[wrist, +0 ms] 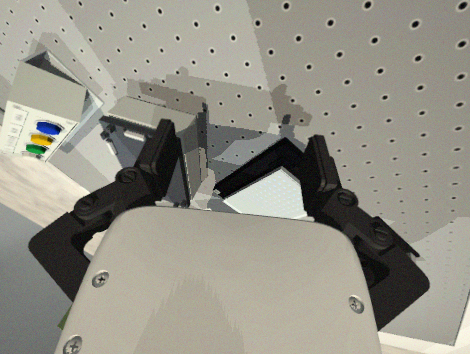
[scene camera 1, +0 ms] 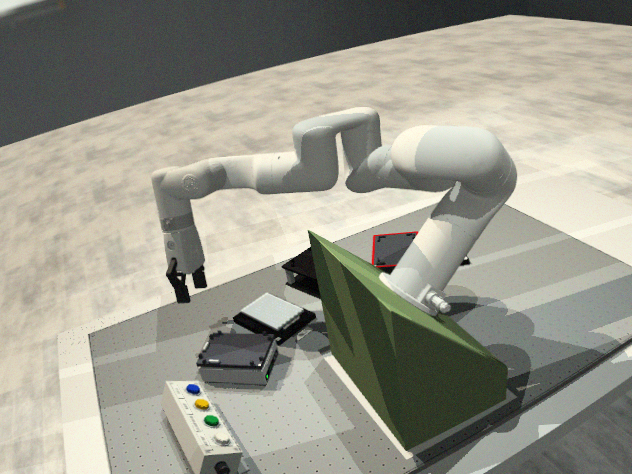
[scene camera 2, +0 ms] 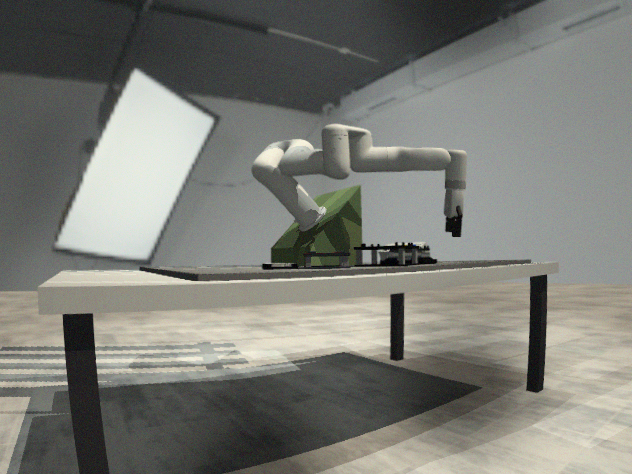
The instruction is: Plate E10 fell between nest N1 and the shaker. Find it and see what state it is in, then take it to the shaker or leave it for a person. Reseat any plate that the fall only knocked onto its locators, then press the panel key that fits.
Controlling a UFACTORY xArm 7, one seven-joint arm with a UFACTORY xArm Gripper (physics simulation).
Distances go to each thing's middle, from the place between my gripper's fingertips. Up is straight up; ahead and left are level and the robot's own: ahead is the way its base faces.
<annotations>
The flat plate (scene camera 1: pixel 274 312) lies 80 mm behind my hand, 150 mm to the right of it and 70 mm below it.
</annotations>
